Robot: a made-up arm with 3 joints. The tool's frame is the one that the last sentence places. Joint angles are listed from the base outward.
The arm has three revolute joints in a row. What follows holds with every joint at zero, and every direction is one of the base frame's. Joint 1 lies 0.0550 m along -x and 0.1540 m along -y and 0.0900 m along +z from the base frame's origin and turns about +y. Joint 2 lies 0.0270 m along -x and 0.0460 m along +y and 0.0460 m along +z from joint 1 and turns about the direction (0.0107, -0.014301, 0.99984). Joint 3 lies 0.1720 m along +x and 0.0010 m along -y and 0.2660 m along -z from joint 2 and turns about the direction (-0.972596, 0.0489, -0.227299). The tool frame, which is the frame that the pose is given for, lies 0.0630 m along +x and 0.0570 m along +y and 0.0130 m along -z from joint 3; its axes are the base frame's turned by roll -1.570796, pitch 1.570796 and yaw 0.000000 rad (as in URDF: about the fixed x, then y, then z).
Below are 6 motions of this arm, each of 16 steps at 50 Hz.
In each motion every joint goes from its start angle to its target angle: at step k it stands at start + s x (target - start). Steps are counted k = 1, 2, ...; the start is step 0. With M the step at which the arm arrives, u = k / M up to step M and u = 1 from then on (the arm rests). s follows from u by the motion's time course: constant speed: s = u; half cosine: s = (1 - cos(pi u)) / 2; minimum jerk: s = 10 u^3 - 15 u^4 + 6 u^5.
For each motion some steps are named. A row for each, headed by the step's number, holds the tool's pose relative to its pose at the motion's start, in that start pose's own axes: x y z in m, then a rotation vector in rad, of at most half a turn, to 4 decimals.
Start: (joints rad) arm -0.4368 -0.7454 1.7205
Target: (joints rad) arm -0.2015 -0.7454 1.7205
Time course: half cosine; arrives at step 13
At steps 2, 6, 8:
2: 0.0029 0.0021 0.0015 -0.0066 0.0113 -0.0030
6: 0.0229 0.0161 0.0100 -0.0509 0.0870 -0.0234
8: 0.0358 0.0247 0.0142 -0.0784 0.1340 -0.0361

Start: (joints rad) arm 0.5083 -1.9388 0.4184
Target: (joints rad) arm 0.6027 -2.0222 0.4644
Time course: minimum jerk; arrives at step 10
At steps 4, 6, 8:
4: 0.0038 -0.0051 -0.0135 0.0332 0.0411 -0.0008
6: 0.0073 -0.0106 -0.0295 0.0719 0.0879 -0.0022
8: 0.0094 -0.0143 -0.0409 0.0997 0.1208 -0.0034

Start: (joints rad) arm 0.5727 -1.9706 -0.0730
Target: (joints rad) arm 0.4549 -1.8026 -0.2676
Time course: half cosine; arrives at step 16
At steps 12, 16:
12: -0.0052 0.0205 0.0573 -0.1754 -0.2606 0.0403
16: -0.0071 0.0245 0.0665 -0.2049 -0.3059 0.0478

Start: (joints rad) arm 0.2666 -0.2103 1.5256
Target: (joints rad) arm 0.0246 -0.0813 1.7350
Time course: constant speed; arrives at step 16
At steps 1, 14, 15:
1: -0.0033 -0.0039 -0.0025 0.0158 0.0043 -0.0073
14: -0.0444 -0.0497 -0.0431 0.2338 0.0668 -0.0861
15: -0.0474 -0.0528 -0.0468 0.2514 0.0720 -0.0909

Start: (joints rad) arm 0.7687 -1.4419 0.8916
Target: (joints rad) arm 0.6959 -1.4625 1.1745
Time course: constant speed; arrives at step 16
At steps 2, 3, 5, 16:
2: 0.0006 -0.0004 0.0001 0.0094 0.0255 0.0045
3: 0.0009 -0.0006 0.0001 0.0141 0.0382 0.0067
5: 0.0014 -0.0010 0.0002 0.0233 0.0637 0.0114
16: 0.0040 -0.0025 -0.0004 0.0714 0.2045 0.0392

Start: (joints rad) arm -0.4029 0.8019 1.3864
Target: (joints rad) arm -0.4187 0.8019 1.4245
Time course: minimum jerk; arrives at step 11
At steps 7, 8, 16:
7: 0.0028 -0.0033 -0.0026 0.0161 0.0334 -0.0017
8: 0.0033 -0.0038 -0.0030 0.0189 0.0392 -0.0020
16: 0.0038 -0.0044 -0.0035 0.0217 0.0450 -0.0022

